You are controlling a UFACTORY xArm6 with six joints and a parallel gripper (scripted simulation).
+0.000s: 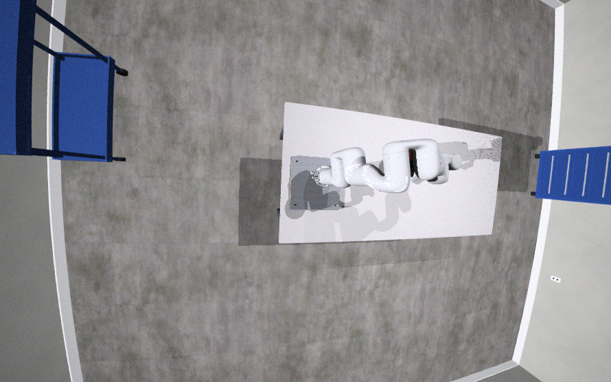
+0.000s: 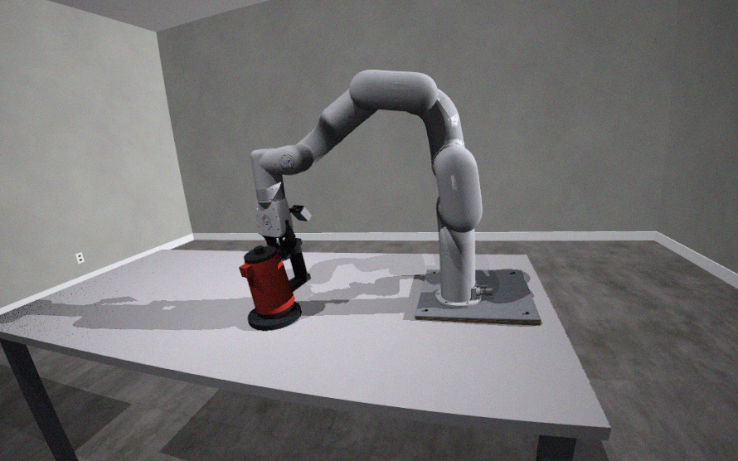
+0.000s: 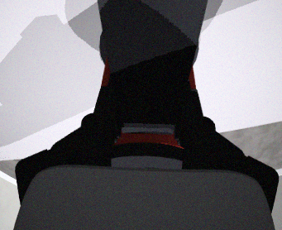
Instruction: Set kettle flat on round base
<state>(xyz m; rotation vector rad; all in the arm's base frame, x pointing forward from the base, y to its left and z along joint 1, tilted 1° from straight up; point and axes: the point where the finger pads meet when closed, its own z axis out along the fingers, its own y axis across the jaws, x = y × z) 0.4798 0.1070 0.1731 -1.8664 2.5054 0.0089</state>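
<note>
The red kettle lies 1 cm ahead of my hand, 2 cm to the left of it and 5 cm below it. The rest, counted from my hand: black round base: 2 cm ahead, 5 cm to the left, 17 cm below.
</note>
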